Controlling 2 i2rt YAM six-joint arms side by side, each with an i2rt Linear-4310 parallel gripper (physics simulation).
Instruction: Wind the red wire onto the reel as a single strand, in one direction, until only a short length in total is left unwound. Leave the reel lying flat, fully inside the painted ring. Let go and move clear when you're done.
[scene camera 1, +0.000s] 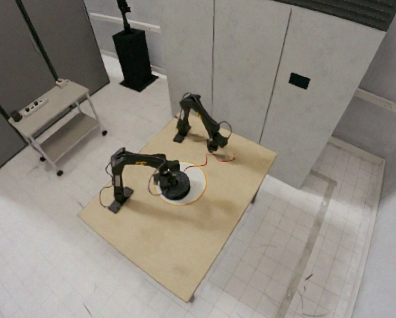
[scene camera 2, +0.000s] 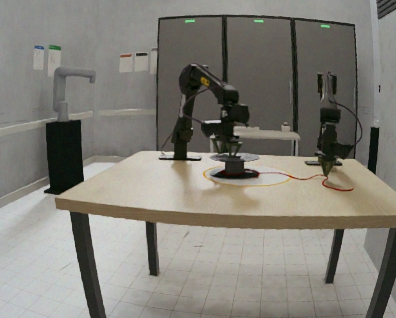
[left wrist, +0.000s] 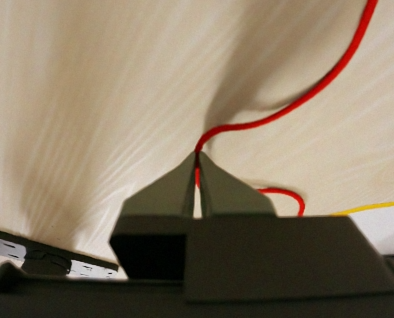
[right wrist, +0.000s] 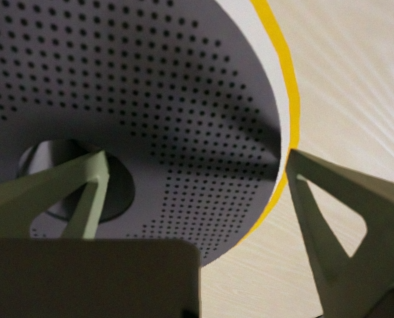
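Where they show: left gripper, fingertip midpoint: (scene camera 1: 211, 152) (scene camera 2: 325, 176) (left wrist: 197, 159); right gripper, fingertip midpoint: (right wrist: 197, 158); left arm's base at its link origin: (scene camera 1: 182, 133) (left wrist: 53, 255); right arm's base at its link origin: (scene camera 1: 120, 199) (scene camera 2: 180, 158).
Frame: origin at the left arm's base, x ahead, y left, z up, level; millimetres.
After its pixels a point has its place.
The dark reel (scene camera 1: 181, 192) {x 261, y -510, z 68 mm} (scene camera 2: 234, 167) {x 223, y -466, z 33 mm} (right wrist: 200, 125) {x 146, y -519, z 66 mm} lies flat, inside the painted ring (scene camera 1: 206, 185) {x 369, y -362, z 1 mm} (scene camera 2: 250, 185) {x 358, y -418, z -1 mm} (right wrist: 295, 110) {x 70, y -531, z 0 mm}. Red wire (scene camera 1: 231, 160) {x 452, y -99, z 4 mm} (scene camera 2: 342, 190) {x 463, y -85, z 3 mm} (left wrist: 320, 87) {x 369, y -135, z 5 mm} runs from the reel's lower part across the ring to a curved loose end on the table. My left gripper (scene camera 1: 212, 151) {x 291, y -96, z 12 mm} (scene camera 2: 326, 174) {x 291, y -96, z 12 mm} (left wrist: 197, 159) {x 291, y -96, z 12 mm} is shut on the wire near the table, with the loose end curving away beyond it. My right gripper (scene camera 2: 228, 152) {x 134, y -496, z 54 mm} (right wrist: 197, 158) {x 134, y -496, z 54 mm} is open close above the upper flange, one fingertip over the central hole, the other just past the rim. How much wire is on the hub is hidden.
The wooden table (scene camera 1: 200, 240) {x 488, y -724, z 0 mm} (scene camera 2: 150, 200) {x 541, y -742, z 0 mm} carries both arm bases near its far side in scene camera 2. A wheeled cart (scene camera 1: 77, 92), a black pedestal (scene camera 1: 131, 55) (scene camera 2: 65, 155) and tall cabinets (scene camera 1: 240, 65) (scene camera 2: 257, 75) stand beyond the table.
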